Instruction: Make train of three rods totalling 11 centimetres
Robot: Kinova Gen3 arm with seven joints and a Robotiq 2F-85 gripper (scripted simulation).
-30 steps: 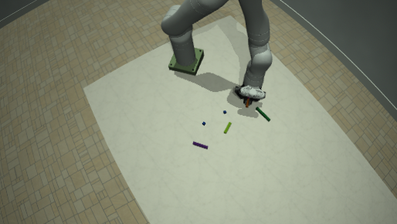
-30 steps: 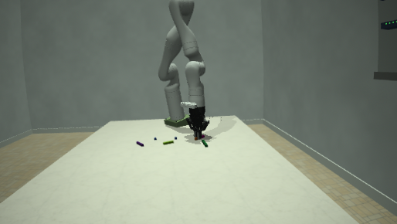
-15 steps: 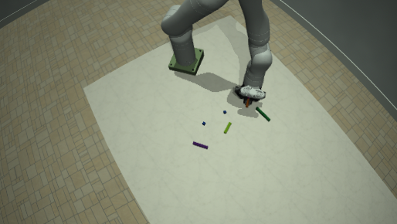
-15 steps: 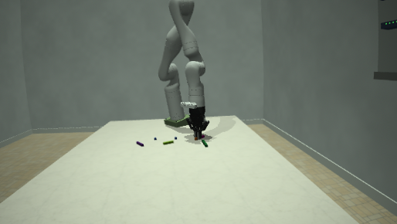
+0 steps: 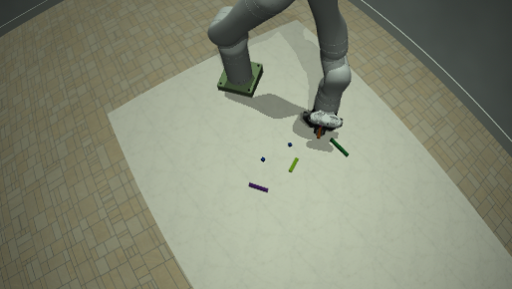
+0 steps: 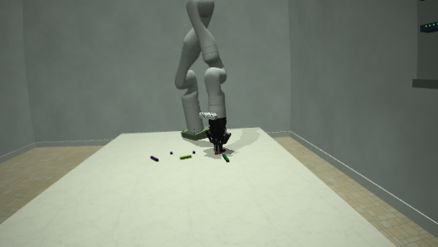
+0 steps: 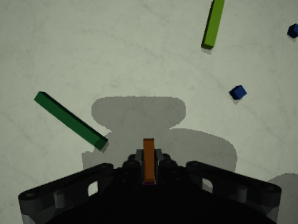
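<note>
Right now my hand is 10 mm above the orange rod. From my hand the other things lie so: lime rod (130 mm to the right, 60 mm ahead, 20 mm below); green rod (80 mm ahead, 30 mm to the left, 20 mm below); magenta rod (20 mm to the left, 20 mm below, 20 mm behind).
</note>
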